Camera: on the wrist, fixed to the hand. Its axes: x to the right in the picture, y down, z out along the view.
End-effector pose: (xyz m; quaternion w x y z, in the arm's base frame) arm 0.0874 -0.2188 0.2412 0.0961 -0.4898 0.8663 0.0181
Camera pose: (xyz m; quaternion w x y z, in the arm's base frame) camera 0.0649 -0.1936 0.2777 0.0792 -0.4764 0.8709 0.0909
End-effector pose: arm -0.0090 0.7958 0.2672 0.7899 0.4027 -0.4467 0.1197
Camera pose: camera -0.0131 0.8448 0.2597 0.8040 0.3393 -0.4788 0.0965
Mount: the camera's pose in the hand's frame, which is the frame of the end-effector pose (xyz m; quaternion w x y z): -0.0167 0.0300 -0.0360 0.9971 -0.0700 -0.0208 0.0212
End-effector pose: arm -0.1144 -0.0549 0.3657 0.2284 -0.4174 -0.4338 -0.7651
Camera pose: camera -0.0998 -0.1015 0.3560 0.2057 -0.4573 -0.3749 -0.7797
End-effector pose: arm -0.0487 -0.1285 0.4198 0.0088 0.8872 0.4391 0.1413
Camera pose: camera -0.0443 -0.1639 0.4545 0.0770 0.8963 0.4090 0.1534
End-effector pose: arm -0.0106 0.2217 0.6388 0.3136 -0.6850 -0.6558 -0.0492
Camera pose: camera 0.0274 0.1911 0.6486 0.2521 -0.7199 -0.6424 -0.0741
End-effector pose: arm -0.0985 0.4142 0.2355 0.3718 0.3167 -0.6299 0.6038
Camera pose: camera -0.1121 0.4513 0.2053 0.3670 0.2890 -0.6848 0.5593
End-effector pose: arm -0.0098 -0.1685 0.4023 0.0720 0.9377 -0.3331 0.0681
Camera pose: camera -0.0445 -0.1748 0.4373 0.1291 0.9243 -0.3583 0.0266
